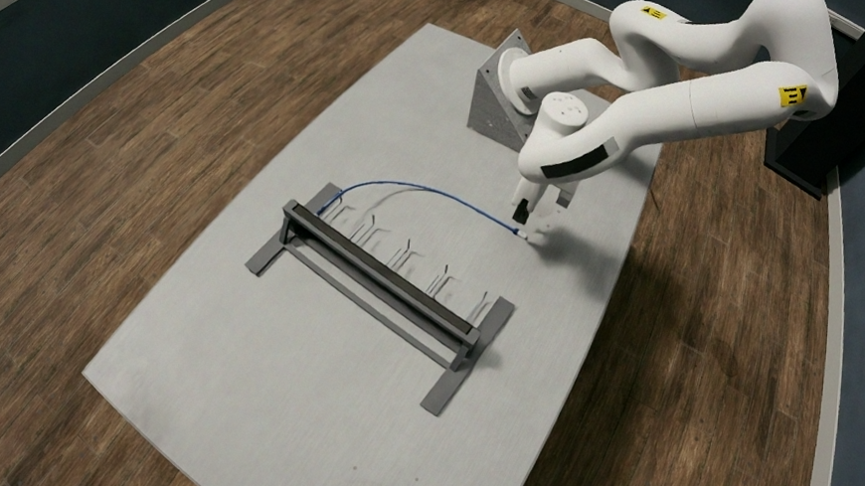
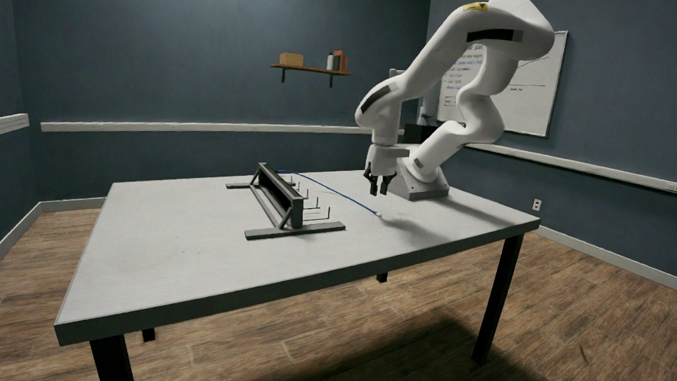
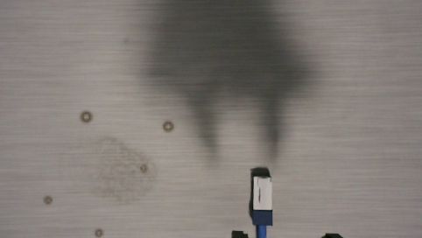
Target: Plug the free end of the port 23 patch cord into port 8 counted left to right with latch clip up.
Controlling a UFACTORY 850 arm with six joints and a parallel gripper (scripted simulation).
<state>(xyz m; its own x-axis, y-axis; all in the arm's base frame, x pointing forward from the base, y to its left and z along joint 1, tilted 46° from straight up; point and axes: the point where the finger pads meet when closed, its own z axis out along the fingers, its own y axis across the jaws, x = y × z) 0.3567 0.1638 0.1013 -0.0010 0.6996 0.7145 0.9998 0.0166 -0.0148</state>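
My gripper is now 2 cm to the right of the white plug and 9 cm above it.
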